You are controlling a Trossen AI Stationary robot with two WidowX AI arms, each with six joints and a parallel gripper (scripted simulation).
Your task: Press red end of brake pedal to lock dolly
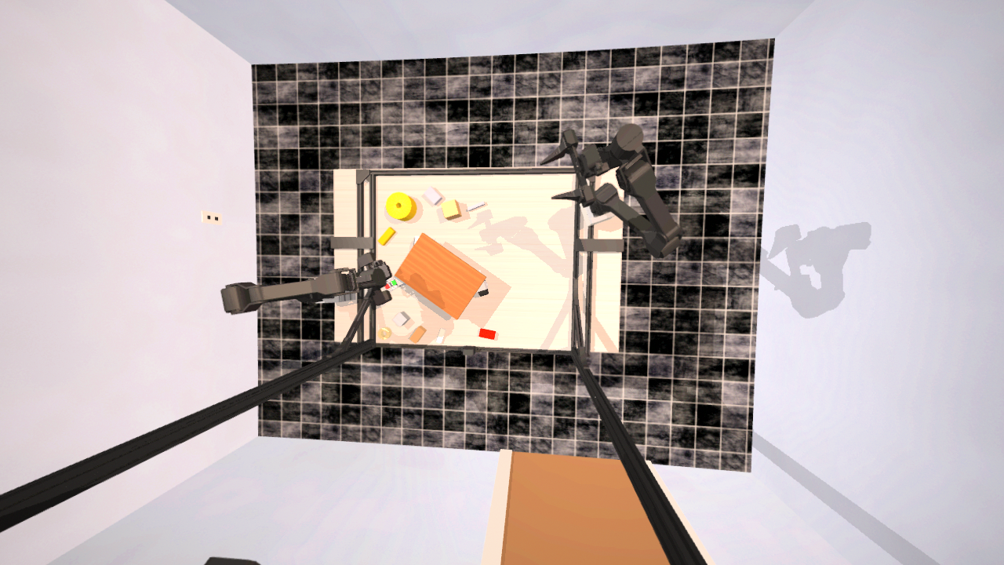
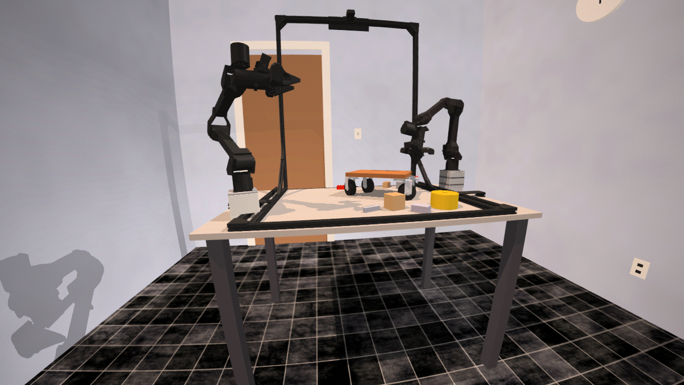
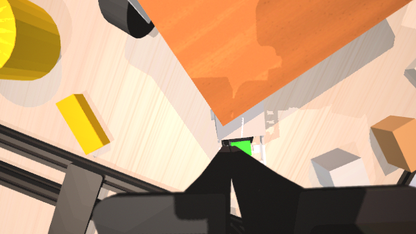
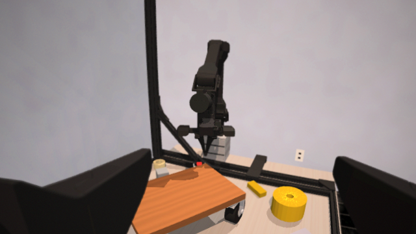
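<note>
The brake pedal is 20 mm behind my left hand, 30 mm to the left of it and 100 mm below it. Round my left hand: yellow ring: 280 mm ahead, 90 mm to the right, 150 mm below; then red block: 330 mm behind, 280 mm to the right, 160 mm below; then tan cube: 200 mm ahead, 290 mm to the right, 150 mm below.
</note>
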